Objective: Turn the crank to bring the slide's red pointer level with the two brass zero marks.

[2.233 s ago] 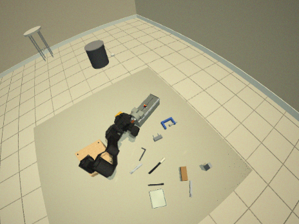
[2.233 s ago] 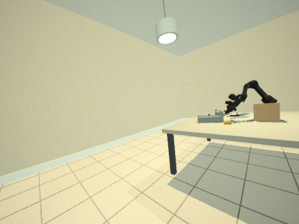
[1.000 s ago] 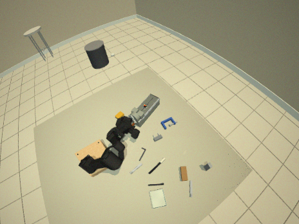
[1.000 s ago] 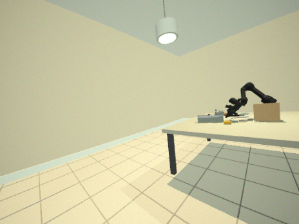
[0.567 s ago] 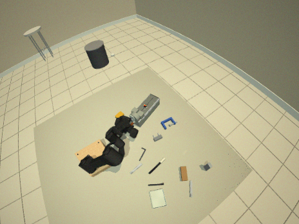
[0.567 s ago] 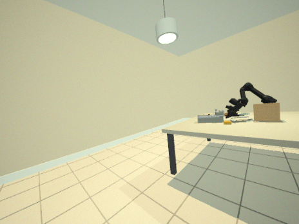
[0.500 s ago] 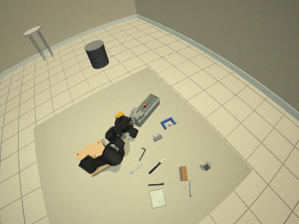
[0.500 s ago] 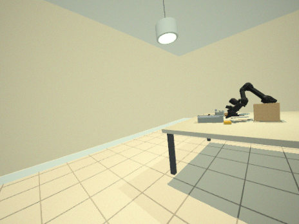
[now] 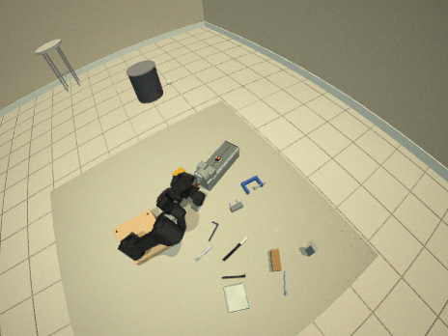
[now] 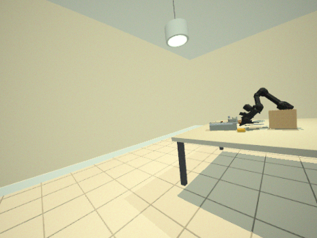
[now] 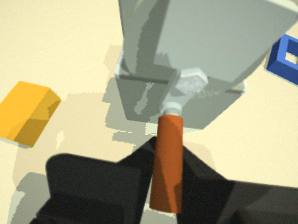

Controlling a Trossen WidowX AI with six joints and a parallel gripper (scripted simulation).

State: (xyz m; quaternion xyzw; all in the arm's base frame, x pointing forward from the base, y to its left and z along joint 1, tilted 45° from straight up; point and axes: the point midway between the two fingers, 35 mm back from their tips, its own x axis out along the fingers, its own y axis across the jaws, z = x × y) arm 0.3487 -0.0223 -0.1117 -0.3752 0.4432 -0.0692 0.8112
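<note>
The red pointer lies 160 mm ahead of my gripper tip, 40 mm to the left of it and 50 mm above it. Also, from my gripper tip: grey clamp: 80 mm ahead, 190 mm to the right, 20 mm below; brown crank handle: 20 mm behind, 30 mm above; orange block: 20 mm behind, 150 mm to the left, 20 mm below.
</note>
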